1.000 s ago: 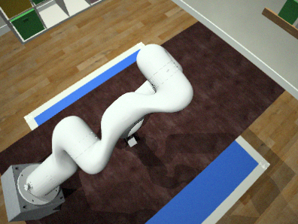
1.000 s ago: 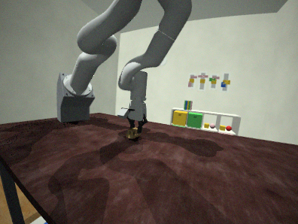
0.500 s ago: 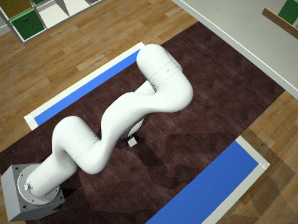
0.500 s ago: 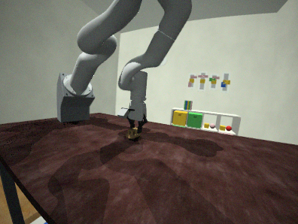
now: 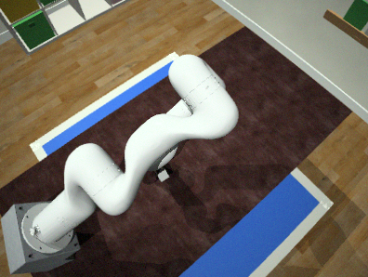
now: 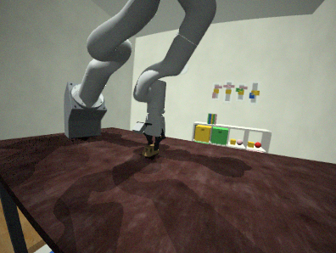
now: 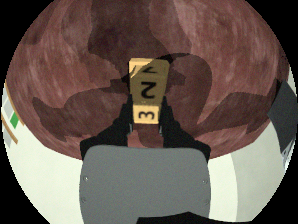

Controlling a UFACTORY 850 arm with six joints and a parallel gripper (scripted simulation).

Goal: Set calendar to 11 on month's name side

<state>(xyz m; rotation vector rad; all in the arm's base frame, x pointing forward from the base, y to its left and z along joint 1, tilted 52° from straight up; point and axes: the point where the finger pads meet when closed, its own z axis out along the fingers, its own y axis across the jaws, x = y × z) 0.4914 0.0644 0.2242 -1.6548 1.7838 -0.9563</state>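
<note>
Right now the cube is 10 mm below my hand. Also, from my hand: wooden tray 30 mm below, 20 mm to the right.
</note>
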